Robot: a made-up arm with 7 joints.
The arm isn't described. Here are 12 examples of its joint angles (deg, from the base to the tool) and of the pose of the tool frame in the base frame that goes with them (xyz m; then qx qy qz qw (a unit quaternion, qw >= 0)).
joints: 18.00 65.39 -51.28 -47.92 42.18 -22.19 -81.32
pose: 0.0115 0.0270 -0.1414 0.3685 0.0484 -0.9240 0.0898
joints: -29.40 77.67 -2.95 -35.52 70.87 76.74 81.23
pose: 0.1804 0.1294 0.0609 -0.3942 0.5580 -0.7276 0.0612
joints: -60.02 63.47 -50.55 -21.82 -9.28 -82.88 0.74
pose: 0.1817 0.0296 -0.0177 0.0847 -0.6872 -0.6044 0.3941
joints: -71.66 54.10 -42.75 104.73 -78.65 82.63 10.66
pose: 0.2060 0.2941 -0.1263 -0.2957 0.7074 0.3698 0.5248
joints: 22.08 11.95 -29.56 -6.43 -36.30 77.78 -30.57
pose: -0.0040 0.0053 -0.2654 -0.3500 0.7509 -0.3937 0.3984
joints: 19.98 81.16 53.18 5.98 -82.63 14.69 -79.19
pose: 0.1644 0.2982 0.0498 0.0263 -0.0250 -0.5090 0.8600
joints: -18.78 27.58 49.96 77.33 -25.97 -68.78 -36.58
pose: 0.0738 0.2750 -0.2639 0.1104 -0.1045 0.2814 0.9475
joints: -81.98 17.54 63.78 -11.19 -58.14 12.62 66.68
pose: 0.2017 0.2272 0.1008 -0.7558 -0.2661 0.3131 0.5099
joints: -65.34 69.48 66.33 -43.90 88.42 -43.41 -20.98
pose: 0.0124 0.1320 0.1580 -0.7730 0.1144 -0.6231 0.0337
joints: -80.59 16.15 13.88 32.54 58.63 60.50 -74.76
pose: 0.3503 0.1068 0.0299 0.1596 0.3677 -0.2070 0.8925
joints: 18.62 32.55 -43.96 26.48 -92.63 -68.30 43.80
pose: -0.0239 0.1444 -0.2975 -0.1507 0.2014 0.6561 0.7115
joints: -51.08 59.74 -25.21 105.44 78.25 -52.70 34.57
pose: 0.1410 0.3402 -0.1673 0.7363 0.2319 -0.2329 0.5915
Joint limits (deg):
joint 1: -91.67..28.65
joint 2: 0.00..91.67
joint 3: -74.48..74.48
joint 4: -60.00..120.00
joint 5: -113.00..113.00
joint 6: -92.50..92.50
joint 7: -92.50..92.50
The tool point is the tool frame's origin. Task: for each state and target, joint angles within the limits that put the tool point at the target. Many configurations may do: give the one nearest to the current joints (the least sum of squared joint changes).
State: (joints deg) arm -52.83 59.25 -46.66 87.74 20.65 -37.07 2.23
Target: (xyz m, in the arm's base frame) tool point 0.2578 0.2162 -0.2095
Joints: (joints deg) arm -50.57 43.92 -48.83 76.08 21.03 -45.75 2.23
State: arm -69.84 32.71 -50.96 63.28 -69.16 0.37 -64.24
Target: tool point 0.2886 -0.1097 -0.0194
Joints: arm -79.59 17.70 -52.24 17.76 -68.44 -4.01 -64.24
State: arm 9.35 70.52 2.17 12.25 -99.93 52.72 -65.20
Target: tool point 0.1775 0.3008 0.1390
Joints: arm -30.85 91.67 35.49 27.83 -97.69 33.26 -65.20
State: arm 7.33 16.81 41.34 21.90 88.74 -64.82 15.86
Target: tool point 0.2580 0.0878 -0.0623
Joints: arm -38.77 10.91 22.73 -4.52 83.28 -64.55 15.86
